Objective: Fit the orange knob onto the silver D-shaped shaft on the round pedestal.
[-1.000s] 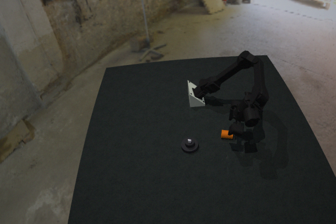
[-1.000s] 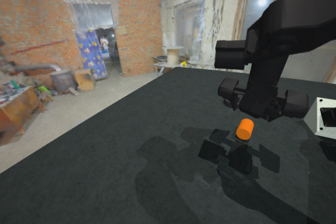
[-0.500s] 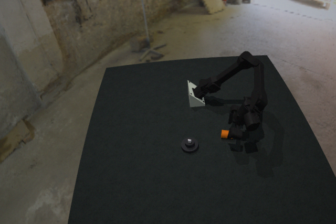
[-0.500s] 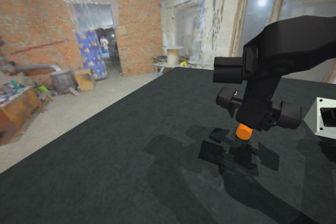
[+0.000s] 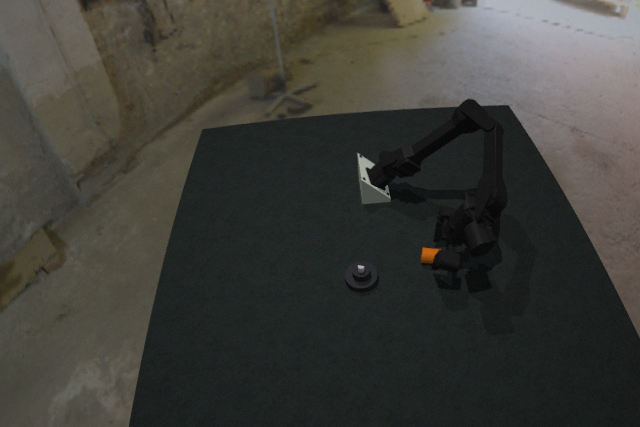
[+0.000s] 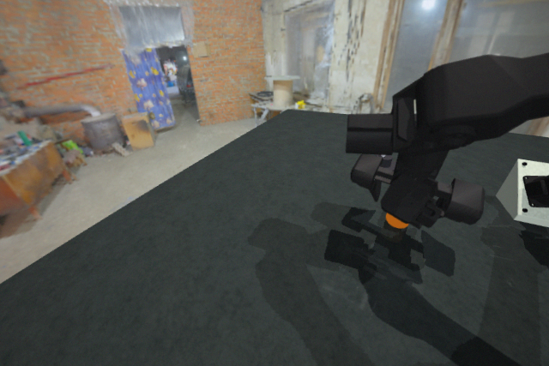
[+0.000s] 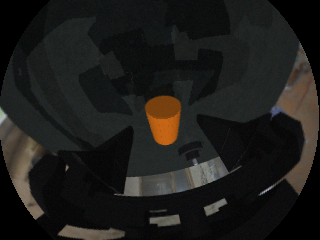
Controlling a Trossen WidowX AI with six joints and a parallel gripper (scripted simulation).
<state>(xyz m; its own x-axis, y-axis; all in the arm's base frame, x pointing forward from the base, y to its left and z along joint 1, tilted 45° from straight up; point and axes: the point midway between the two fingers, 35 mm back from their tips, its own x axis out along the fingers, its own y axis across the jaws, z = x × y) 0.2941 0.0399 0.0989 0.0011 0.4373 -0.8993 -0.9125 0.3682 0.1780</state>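
Right now the orange knob is 10 mm to the left of my gripper tip and 10 mm below it. From my gripper tip the other things lie so: round pedestal: 200 mm to the right, 10 mm above.
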